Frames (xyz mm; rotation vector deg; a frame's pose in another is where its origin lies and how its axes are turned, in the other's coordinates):
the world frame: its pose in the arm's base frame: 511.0 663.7 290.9 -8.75 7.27 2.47
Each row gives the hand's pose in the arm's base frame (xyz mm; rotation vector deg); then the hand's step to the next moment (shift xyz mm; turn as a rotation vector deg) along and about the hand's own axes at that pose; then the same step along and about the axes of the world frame.
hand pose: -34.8 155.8 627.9 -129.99 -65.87 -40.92
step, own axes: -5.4 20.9 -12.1 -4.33 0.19 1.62
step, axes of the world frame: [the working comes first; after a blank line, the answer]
step, axes of the arm's base frame: 11.9 -21.7 1.5 -1.67 -1.55 -4.03

10.9 -22.2 -0.4 -1.19 -0.85 -4.39
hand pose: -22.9 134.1 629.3 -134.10 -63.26 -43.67
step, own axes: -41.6 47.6 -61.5 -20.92 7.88 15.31
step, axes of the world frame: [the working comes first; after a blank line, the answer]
step, axes of the arm's base frame: -2.0 -87.3 12.2 -0.34 -7.13 -26.14

-6.4 -87.9 -1.7 2.80 -3.13 -26.77
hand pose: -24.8 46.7 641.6 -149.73 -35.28 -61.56
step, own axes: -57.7 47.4 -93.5 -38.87 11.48 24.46
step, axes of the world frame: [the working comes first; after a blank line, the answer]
step, axes of the arm's base frame: -71.4 -93.7 20.8 -4.55 -11.98 -45.57

-76.6 -91.9 -2.8 0.99 -4.81 -47.08
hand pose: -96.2 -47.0 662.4 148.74 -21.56 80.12
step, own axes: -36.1 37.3 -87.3 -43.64 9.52 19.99
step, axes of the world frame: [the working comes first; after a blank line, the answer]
step, axes of the arm's base frame: -99.6 -7.4 18.5 -10.04 -8.25 -47.18

-101.3 -4.8 4.8 -4.12 -0.60 -48.76
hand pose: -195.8 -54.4 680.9 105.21 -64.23 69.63
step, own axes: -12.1 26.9 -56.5 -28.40 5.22 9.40
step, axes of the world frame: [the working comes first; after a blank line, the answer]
step, axes of the arm's base frame: -47.7 41.0 10.3 -6.98 -1.86 -29.50

-47.3 41.4 10.6 -3.17 2.92 -30.06
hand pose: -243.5 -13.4 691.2 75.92 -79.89 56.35
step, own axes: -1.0 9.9 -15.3 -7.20 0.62 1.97
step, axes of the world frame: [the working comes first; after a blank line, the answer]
step, axes of the arm's base frame: -8.3 15.9 3.1 -1.03 -0.14 -7.42

-8.1 15.7 4.5 -0.06 1.02 -7.42
